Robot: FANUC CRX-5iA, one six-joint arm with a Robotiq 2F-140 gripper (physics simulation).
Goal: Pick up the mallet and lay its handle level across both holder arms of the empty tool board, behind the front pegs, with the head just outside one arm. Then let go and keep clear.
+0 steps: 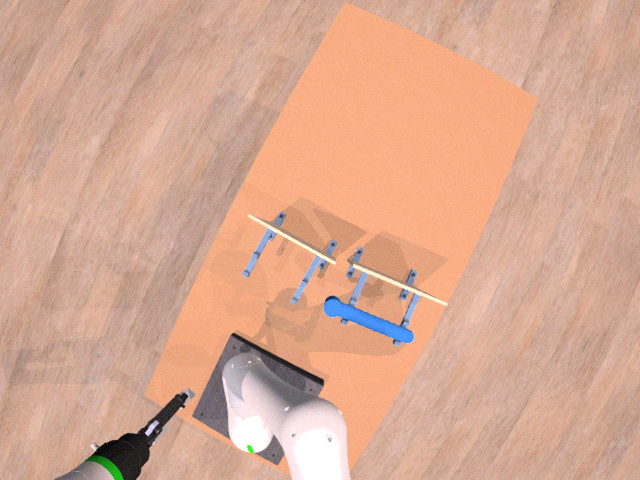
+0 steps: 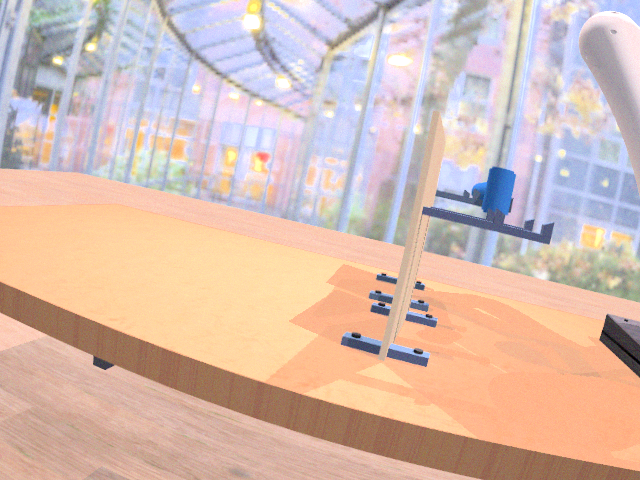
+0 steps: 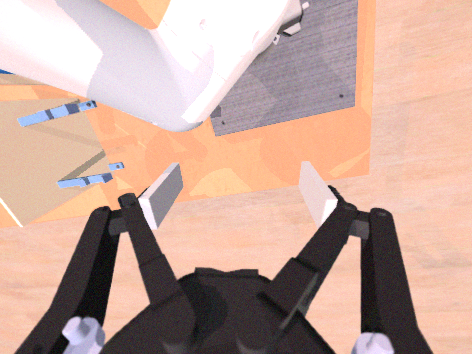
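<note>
The blue mallet [image 1: 374, 321] [image 2: 499, 191] lies across both arms of the right tool board [image 1: 400, 285], near their front ends. Its upright head is at the left end, outside that board's left arm, on the side toward the other board. The empty tool board [image 1: 292, 239] [image 2: 434, 155] [image 3: 40, 145] stands to the left, with nothing on its left holder arm [image 1: 258, 252] or right holder arm [image 1: 307, 276]. My gripper [image 1: 187, 395] [image 3: 239, 174] is open and empty, at the lower left, well away from both boards and the mallet.
The dark base plate [image 1: 214, 384] [image 3: 300, 85] and the white arm [image 1: 315, 423] [image 3: 150, 75] stand in front of the boards. The orange table top [image 1: 403, 129] [image 2: 180, 268] extends behind them. The gripper is by the table's front left corner.
</note>
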